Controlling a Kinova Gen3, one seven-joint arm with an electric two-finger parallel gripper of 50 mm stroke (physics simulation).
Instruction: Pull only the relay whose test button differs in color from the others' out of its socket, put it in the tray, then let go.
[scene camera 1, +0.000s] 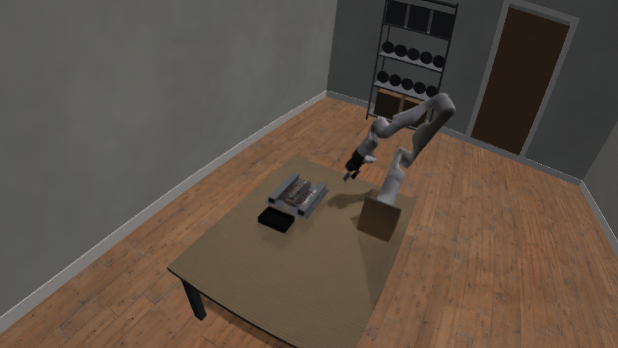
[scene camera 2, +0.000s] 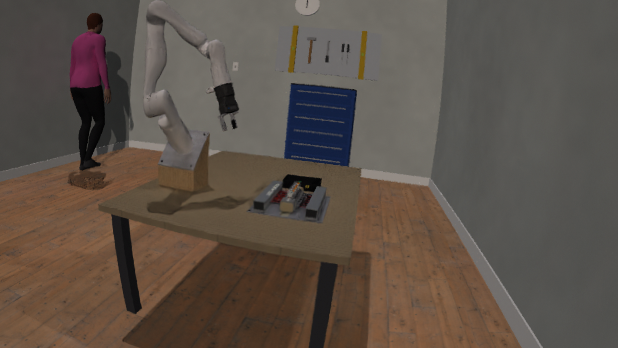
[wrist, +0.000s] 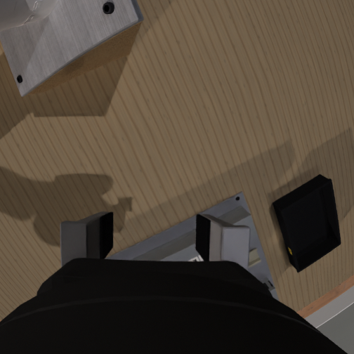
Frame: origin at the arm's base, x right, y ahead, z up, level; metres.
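Where they show: gripper, fingertip midpoint: (scene camera 1: 348, 179) (scene camera 2: 230, 129); arm's base, origin of the base link: (scene camera 1: 383, 205) (scene camera 2: 184, 145).
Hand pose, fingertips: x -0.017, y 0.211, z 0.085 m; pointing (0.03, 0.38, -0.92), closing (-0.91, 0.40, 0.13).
Each offset is from my fingertips to the top centre of the thing. "spot": to the spot under its first point. Level surfaces: height alone.
My gripper (scene camera 1: 351, 176) (scene camera 2: 229, 126) (wrist: 154, 231) is open and empty, high above the table and to the arm-base side of the relay panel. The grey panel (scene camera 1: 313, 199) (scene camera 2: 316, 202) (wrist: 231, 204) lies on the table with a long duct along each side. The row of relays @(dx +0.014, dy +0.288, dz -0.189 m) (scene camera 1: 300, 193) (scene camera 2: 295, 194) stands between the ducts; their test button colors are too small to tell apart. In the wrist view the gripper body and right finger hide most of the panel and the relays. The black tray @(spot: dx -0.295, dy +0.255, dz -0.238 m) (scene camera 1: 272, 225) (scene camera 2: 300, 180) (wrist: 285, 227) stands beside one end of the panel, and its inside looks empty in the wrist view.
The arm's wedge-shaped base (scene camera 1: 379, 218) (scene camera 2: 182, 176) (wrist: 70, 42) stands on the table @(dz -0.259 m) (scene camera 1: 300, 270) (scene camera 2: 225, 225), across from the panel. A blue drawer cabinet (scene camera 2: 320, 125) and a person (scene camera 2: 89, 65) are beyond the table. A shelf rack stands by the far wall in scene camera 1.
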